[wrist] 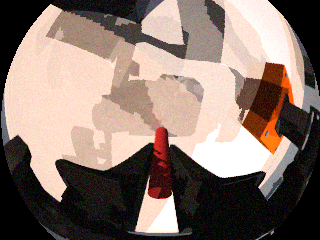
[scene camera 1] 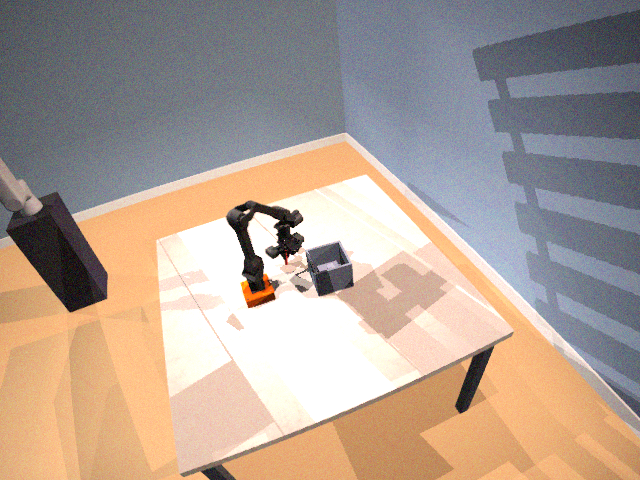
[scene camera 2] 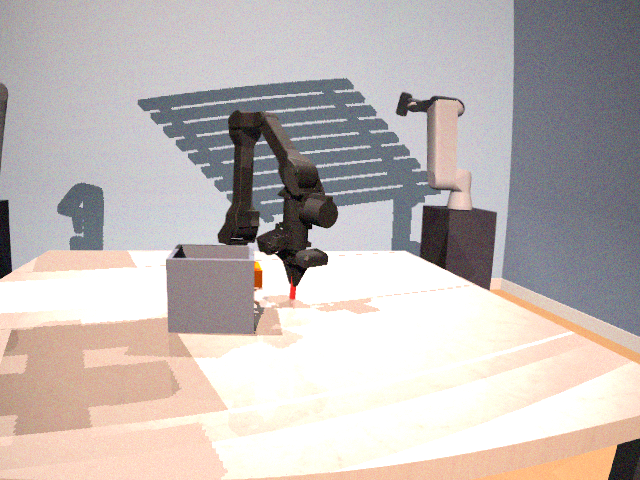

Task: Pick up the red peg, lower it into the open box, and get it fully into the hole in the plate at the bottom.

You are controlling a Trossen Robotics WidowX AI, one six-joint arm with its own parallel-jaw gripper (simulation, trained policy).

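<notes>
Visible in the pictures: a red peg, a grey box and the gripper. Wrist view: the gripper is visible here too.
</notes>
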